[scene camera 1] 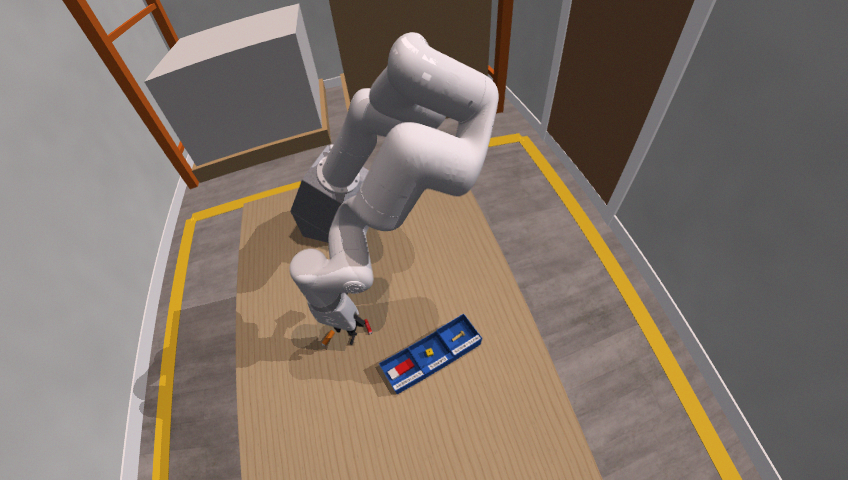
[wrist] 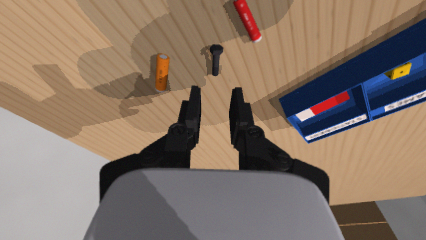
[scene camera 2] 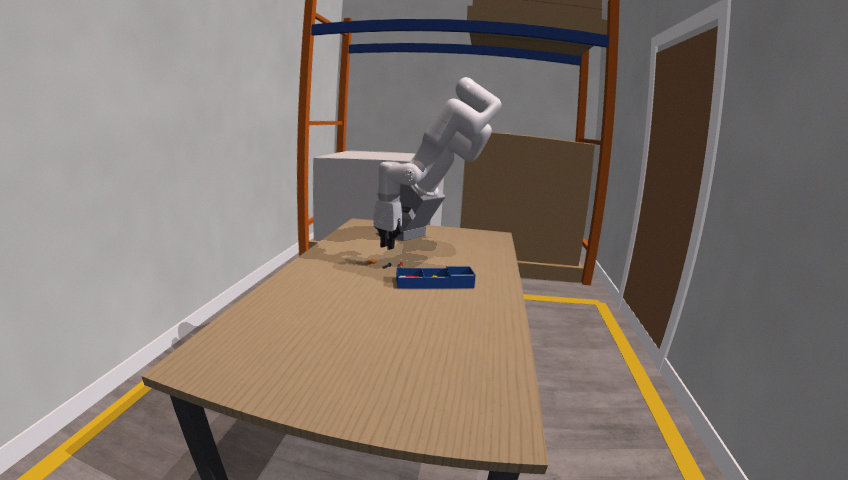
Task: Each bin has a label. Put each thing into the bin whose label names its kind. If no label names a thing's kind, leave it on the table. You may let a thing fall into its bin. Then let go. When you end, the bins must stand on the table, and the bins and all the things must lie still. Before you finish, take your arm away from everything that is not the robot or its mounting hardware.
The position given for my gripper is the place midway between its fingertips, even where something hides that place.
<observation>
In view: my gripper point(scene camera 2: 387, 247) and a blue bin point(scene camera 1: 442, 345).
The blue bin also shows in scene camera 2 point(scene camera 2: 452, 277). My gripper is seen too in scene camera 1 point(scene camera 1: 346, 329) and in the wrist view point(wrist: 215, 99).
</observation>
